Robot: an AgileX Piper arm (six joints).
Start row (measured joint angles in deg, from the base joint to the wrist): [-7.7, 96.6, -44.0, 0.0, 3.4, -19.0]
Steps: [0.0, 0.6, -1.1, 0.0, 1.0, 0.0]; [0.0, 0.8, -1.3, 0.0, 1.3, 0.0]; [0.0, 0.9, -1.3, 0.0, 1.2, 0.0]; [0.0, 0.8, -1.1, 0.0, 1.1, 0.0]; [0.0, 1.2, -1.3, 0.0, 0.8, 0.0]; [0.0, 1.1, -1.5, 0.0, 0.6, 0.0]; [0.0, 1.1, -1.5, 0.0, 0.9, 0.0]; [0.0, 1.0, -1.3, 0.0, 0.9, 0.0]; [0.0, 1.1, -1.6, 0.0, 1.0, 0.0]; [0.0, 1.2, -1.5, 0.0, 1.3, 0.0]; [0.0, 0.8, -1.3, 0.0, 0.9, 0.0]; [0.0, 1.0, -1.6, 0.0, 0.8, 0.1]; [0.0, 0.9, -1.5, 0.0, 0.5, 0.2]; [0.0, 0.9, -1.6, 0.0, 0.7, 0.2]
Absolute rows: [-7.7, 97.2, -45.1, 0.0, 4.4, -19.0]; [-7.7, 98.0, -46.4, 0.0, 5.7, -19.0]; [-7.7, 98.9, -47.7, 0.0, 6.9, -19.0]; [-7.7, 99.7, -48.8, 0.0, 8.0, -19.0]; [-7.7, 100.9, -50.1, 0.0, 8.8, -19.0]; [-7.7, 102.0, -51.6, 0.0, 9.4, -19.0]; [-7.7, 103.1, -53.1, 0.0, 10.3, -19.0]; [-7.7, 104.1, -54.4, 0.0, 11.2, -19.0]; [-7.7, 105.2, -56.0, 0.0, 12.2, -19.0]; [-7.7, 106.4, -57.5, 0.0, 13.5, -19.0]; [-7.7, 107.2, -58.8, 0.0, 14.4, -19.0]; [-7.7, 108.2, -60.4, 0.0, 15.2, -18.9]; [-7.7, 109.1, -61.9, 0.0, 15.7, -18.7]; [-7.7, 110.0, -63.5, 0.0, 16.4, -18.5]
